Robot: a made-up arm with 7 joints.
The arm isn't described. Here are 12 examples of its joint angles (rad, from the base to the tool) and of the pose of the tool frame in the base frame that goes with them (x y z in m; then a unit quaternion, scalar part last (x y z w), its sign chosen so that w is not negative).
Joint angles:
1: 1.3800 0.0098 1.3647 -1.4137 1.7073 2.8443 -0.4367
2: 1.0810 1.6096 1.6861 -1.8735 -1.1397 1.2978 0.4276
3: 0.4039 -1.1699 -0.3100 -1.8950 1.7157 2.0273 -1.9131
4: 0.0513 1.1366 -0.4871 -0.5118 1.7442 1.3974 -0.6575
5: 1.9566 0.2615 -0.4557 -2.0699 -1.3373 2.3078 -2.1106
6: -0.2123 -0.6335 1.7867 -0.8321 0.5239 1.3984 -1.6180
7: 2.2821 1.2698 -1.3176 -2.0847 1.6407 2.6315 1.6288
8: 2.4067 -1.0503 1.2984 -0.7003 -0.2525 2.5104 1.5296
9: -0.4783 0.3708 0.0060 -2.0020 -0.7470 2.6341 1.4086
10: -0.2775 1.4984 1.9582 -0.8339 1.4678 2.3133 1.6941
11: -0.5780 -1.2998 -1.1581 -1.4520 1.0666 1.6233 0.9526
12: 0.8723 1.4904 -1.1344 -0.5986 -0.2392 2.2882 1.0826
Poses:
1: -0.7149 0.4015 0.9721 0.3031 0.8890 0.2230 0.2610
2: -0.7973 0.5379 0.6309 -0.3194 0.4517 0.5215 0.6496
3: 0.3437 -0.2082 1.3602 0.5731 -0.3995 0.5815 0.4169
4: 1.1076 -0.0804 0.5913 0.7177 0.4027 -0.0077 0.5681
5: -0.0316 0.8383 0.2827 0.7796 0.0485 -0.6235 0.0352
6: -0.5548 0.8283 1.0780 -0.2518 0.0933 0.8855 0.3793
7: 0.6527 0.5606 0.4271 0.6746 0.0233 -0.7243 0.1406
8: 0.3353 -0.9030 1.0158 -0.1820 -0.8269 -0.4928 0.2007
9: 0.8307 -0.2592 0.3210 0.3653 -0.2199 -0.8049 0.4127
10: 0.9868 0.3737 0.7742 0.1388 -0.8161 0.2113 0.5197
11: -0.7619 -0.4990 1.0002 -0.9784 0.1734 0.0204 0.1103
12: 0.9223 0.5537 0.3941 0.2661 -0.3894 -0.3135 0.8242
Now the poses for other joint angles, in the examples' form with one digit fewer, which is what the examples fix.
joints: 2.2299 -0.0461 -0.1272 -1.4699 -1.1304 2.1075 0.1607
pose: -0.503 0.698 1.031 0.265 -0.143 0.564 0.769
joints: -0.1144 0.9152 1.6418 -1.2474 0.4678 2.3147 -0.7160
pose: 0.606 0.777 1.000 0.686 0.464 0.330 0.454
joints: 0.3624 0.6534 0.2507 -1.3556 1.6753 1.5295 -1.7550
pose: 0.865 0.627 0.429 0.714 0.364 0.470 0.370
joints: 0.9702 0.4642 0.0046 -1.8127 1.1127 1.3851 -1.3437
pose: 0.468 0.806 0.228 0.290 0.787 0.343 0.423
